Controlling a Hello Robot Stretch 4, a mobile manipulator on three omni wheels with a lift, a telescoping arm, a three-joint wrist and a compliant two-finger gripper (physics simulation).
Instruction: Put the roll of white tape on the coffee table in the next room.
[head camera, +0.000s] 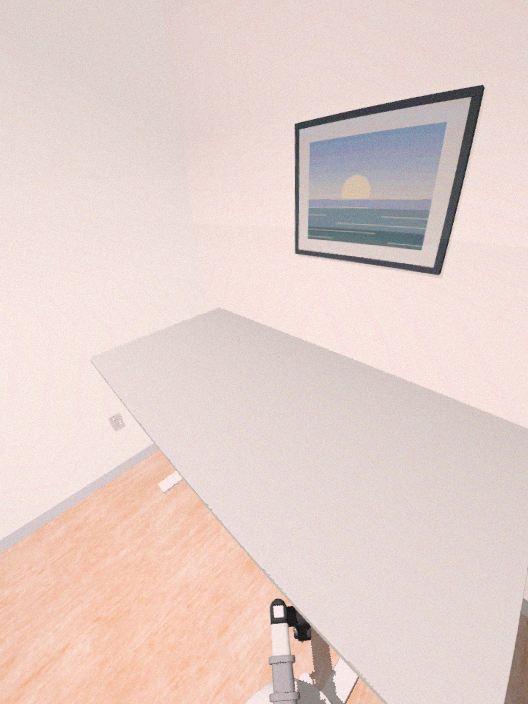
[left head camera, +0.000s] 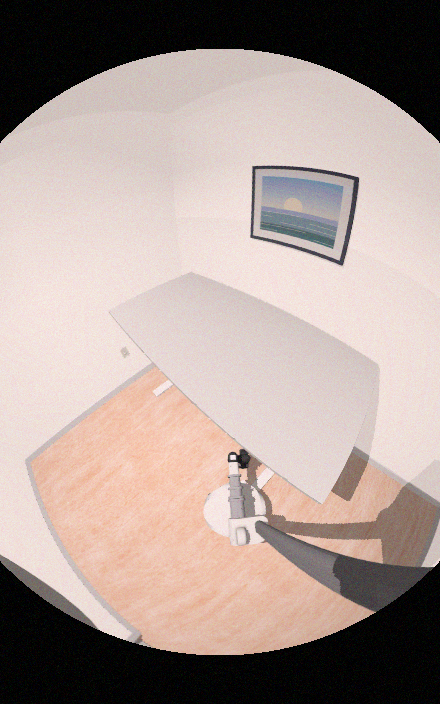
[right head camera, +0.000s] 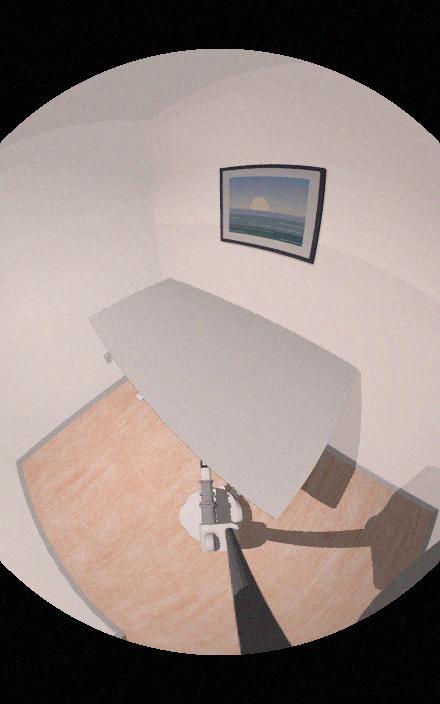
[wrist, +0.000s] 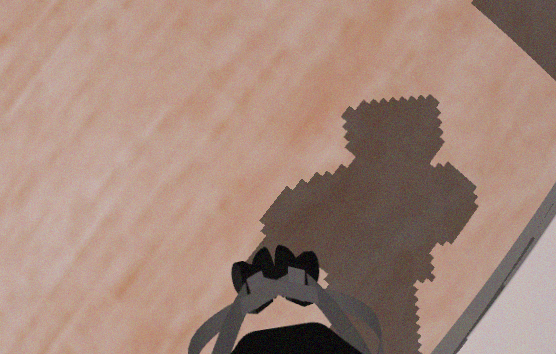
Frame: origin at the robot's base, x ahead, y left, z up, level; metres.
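Where they show: gripper, fingertip midpoint: (wrist: 274, 265).
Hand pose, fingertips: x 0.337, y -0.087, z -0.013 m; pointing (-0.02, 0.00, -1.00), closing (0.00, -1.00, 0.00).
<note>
After its pixels a point has its place.
My gripper (head camera: 302, 625) (left head camera: 243, 458) @[x 0.337, y -0.087, z -0.013 m] (wrist: 274, 265) @[x 0.337, y -0.087, z -0.013 m] points down over the wooden floor beside the long edge of the grey table. In the wrist view its two black fingertips are pressed together, with no object visible between them. Bare floor shows between the grey finger bands behind the tips. In the right head view the table edge hides the gripper. The roll of white tape does not show in any view; the fingers or the black gripper body may hide it. The coffee table cannot be made out in these views.
A large grey table (head camera: 352, 454) @[x 0.533, y -0.224, z 0.923 m] (left head camera: 259, 358) @[x 0.627, y -0.124, z 0.923 m] (right head camera: 238, 368) @[x 0.597, y -0.191, z 0.923 m] stands beside the arm and the round white base (left head camera: 215, 508) @[x 0.021, y 0.121, z 0.187 m] (right head camera: 189, 513) @[x 0.019, y 0.131, z 0.187 m]. White table feet (head camera: 169, 481) (left head camera: 266, 477) show at the floor. Walls with a framed picture (head camera: 297, 187) @[x 1.229, y -0.179, z 1.543 m] (left head camera: 252, 202) @[x 1.231, y -0.177, z 1.515 m] (right head camera: 222, 207) @[x 1.220, y -0.184, z 1.501 m] stand behind.
</note>
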